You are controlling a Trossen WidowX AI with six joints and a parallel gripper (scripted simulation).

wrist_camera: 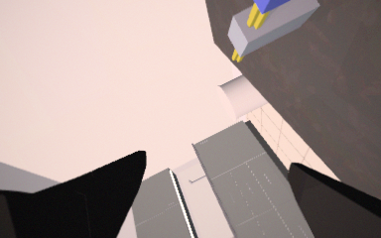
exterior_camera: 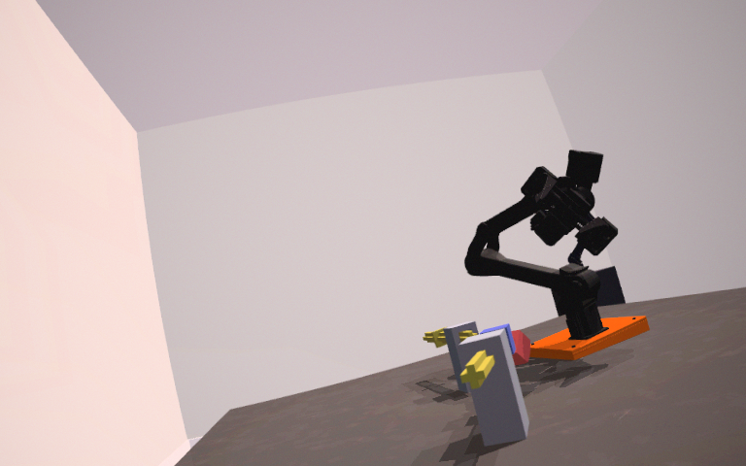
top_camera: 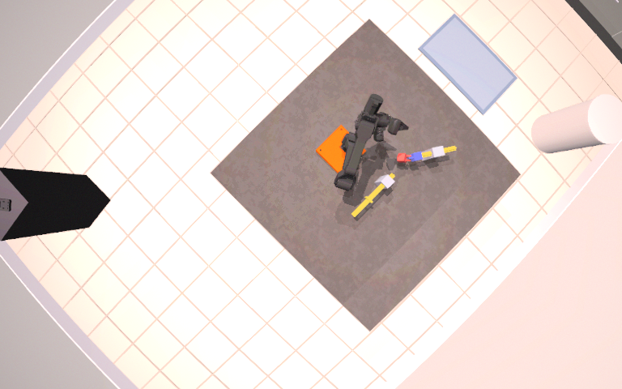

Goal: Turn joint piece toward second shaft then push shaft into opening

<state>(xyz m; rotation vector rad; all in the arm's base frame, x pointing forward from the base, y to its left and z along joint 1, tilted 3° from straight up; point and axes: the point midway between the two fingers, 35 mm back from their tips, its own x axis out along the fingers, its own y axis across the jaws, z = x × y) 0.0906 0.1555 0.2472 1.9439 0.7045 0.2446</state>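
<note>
The red joint piece is 130 mm ahead of my gripper tip, 40 mm to the right of it and 180 mm below it.
</note>
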